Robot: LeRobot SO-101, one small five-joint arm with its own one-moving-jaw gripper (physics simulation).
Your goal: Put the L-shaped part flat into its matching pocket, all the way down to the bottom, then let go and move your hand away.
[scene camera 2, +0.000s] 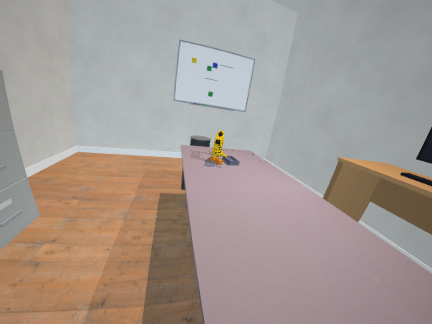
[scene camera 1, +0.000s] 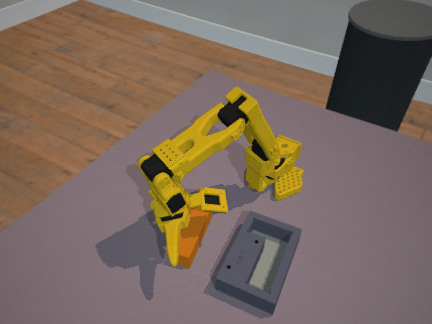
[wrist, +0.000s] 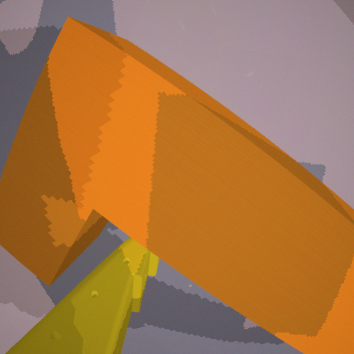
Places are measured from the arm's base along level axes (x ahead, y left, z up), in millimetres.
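Pixels of known places: hand at its tool point: (scene camera 2: 214, 159) (scene camera 1: 185, 221) (wrist: 160, 245); arm's base at its link origin: (scene camera 2: 218, 155) (scene camera 1: 269, 186).
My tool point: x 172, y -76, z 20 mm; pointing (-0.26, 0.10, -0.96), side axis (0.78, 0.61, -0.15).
Observation:
For each thing: its top centre in the pictures, then the offset to it from my tool point. "spot": a spot on its surface instead. Level surfaces: height alone.
- orange L-shaped part at its top centre: (wrist: 210, 293) (scene camera 1: 184, 225) (scene camera 2: 216, 158) 10 mm up, 13 mm ahead, 7 mm left
- grey block at its top centre: (scene camera 1: 261, 251) (scene camera 2: 230, 158) 17 mm up, 6 mm back, 139 mm left
- recessed pocket with a pale floor, surface spot: (scene camera 1: 266, 262) spot: 15 mm down, 13 mm back, 148 mm left
- mauve table at its surface level: 20 mm down
The orange L-shaped part (scene camera 1: 194, 235) (scene camera 2: 218, 161) (wrist: 240, 200) lies on the table left of the grey block, outside its pocket. In the wrist view its long leg runs to the lower right and its short leg is at the left. My gripper (scene camera 1: 174, 252) (wrist: 136, 247) is fully open and empty. In the wrist view one notched jaw shows, its tip at the inner corner of the L; the moving jaw is out of the picture. In scene camera 1 a jaw hides part of the orange part. The grey block (scene camera 1: 240, 255) (scene camera 2: 231, 161) has a recessed pocket with a pale floor (scene camera 1: 266, 262).
The arm's yellow base (scene camera 1: 257, 172) stands behind the block on the mauve table (scene camera 1: 360, 225) (scene camera 2: 260, 235). A dark round bin (scene camera 1: 377, 70) (scene camera 2: 200, 142) stands beyond the table's far edge. A wooden desk (scene camera 2: 352, 187) is at the right in scene camera 2.

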